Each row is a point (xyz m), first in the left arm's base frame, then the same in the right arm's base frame.
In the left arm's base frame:
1: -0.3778 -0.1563 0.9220
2: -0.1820 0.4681 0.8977
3: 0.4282 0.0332 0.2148
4: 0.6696 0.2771 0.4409
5: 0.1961 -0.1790 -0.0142
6: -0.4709 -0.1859 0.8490
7: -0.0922 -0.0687 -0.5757
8: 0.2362 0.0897 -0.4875
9: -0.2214 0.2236 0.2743
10: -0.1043 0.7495 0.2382
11: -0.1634 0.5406 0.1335
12: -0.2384 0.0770 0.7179
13: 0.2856 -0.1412 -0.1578
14: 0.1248 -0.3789 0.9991
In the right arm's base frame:
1: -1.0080 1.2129 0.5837
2: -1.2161 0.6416 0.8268
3: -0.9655 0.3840 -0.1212
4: -1.3296 0.2072 -0.0501
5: -0.6102 0.5312 -0.1802
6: -0.8902 1.2387 0.6016
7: -0.0180 0.2925 -0.1270
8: -0.3104 0.0771 -0.2210
9: -0.6602 0.5395 0.4656
10: -0.7948 0.0707 0.6973
11: -0.6404 0.2039 0.5687
12: -0.9721 0.8761 0.5550
13: -0.5574 0.3945 -0.2728
14: -1.3275 1.2104 0.1298

